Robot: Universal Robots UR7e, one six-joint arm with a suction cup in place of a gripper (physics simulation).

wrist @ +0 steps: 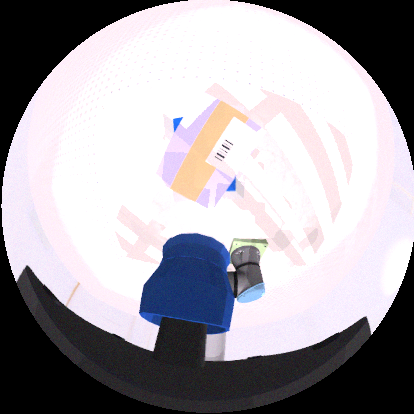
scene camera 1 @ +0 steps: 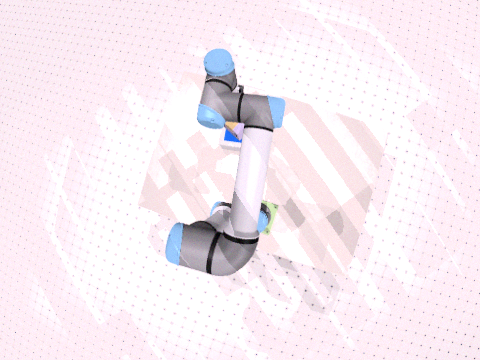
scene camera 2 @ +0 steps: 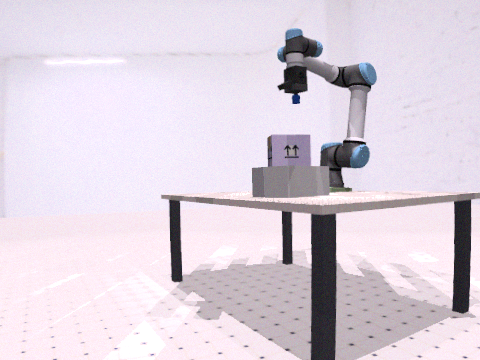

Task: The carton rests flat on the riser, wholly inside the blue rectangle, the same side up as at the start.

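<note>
A lilac carton with an orange tape strip and a white barcode label stands flat on the grey riser. Its two printed arrows point up in scene camera 2. The carton is turned at an angle to the blue rectangle, whose corners show on two sides of it in the wrist view. Much of the rectangle is hidden. My blue suction cup is open, with nothing on it, and hangs above the carton with a gap. The arm hides it in scene camera 1.
The riser stands on a table with black legs. The arm's base is on a green plate behind the riser in scene camera 2. The upper parts of the arm hide part of the carton and riser in scene camera 1.
</note>
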